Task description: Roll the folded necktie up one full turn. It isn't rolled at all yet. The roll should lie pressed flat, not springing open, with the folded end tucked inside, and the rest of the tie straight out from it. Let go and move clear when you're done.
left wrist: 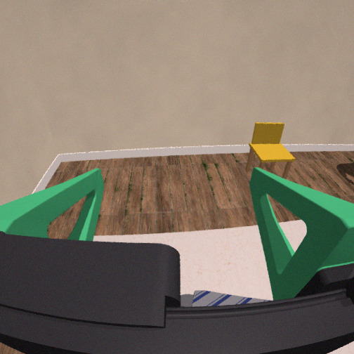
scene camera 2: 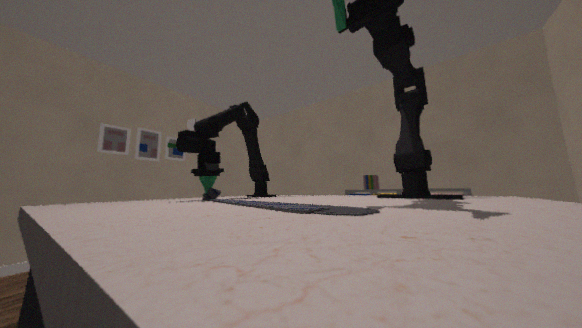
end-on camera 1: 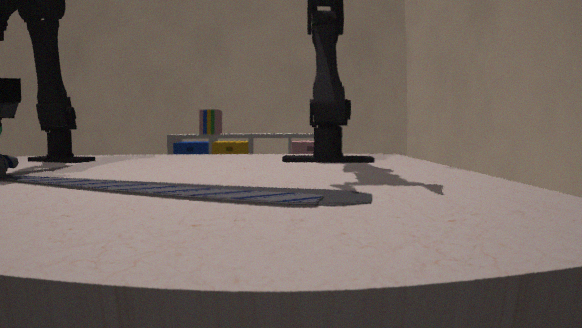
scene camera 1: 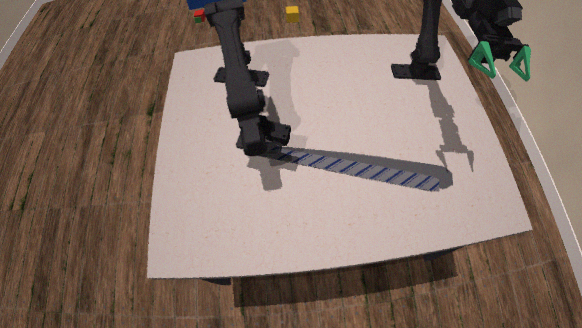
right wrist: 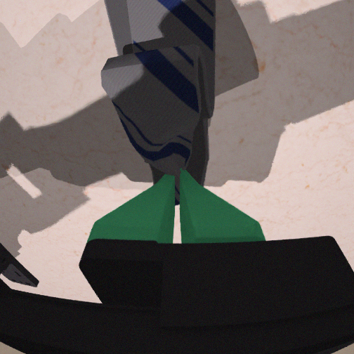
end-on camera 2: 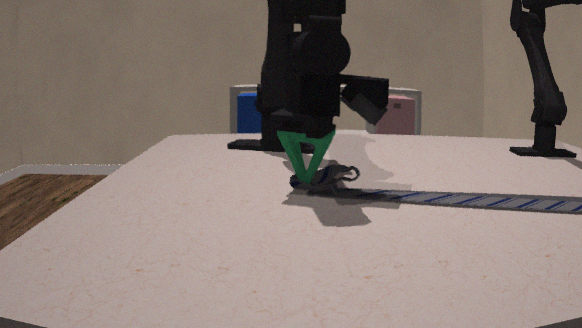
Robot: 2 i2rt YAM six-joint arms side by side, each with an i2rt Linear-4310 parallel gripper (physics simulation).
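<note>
The grey necktie with blue stripes point(scene camera 1: 360, 170) point(scene camera 2: 280, 205) point(end-on camera 1: 200, 192) point(end-on camera 2: 475, 200) point(left wrist: 220, 299) point(right wrist: 160, 95) lies long and flat across the table. My right gripper point(scene camera 2: 207, 196) point(end-on camera 2: 306, 181) point(right wrist: 177, 176) is shut on its left end in scene camera 1, low over the table; the arm hides the fingers there. In end-on camera 2 the held end is bunched over the strip, with a small open curl point(end-on camera 2: 352, 172) standing up right of the fingers. My left gripper point(scene camera 1: 510, 77) point(left wrist: 176, 176) is open and empty, raised high, away from the tie.
The pale table point(scene camera 1: 325, 230) point(end-on camera 2: 250, 260) bears both arm bases. A dark grey tail point(scene camera 1: 445, 177) point(end-on camera 1: 350, 198) extends past the tie's striped layer at the right. A low shelf with coloured bins stands beyond the table. A yellow chair point(left wrist: 270, 145) stands on the floor.
</note>
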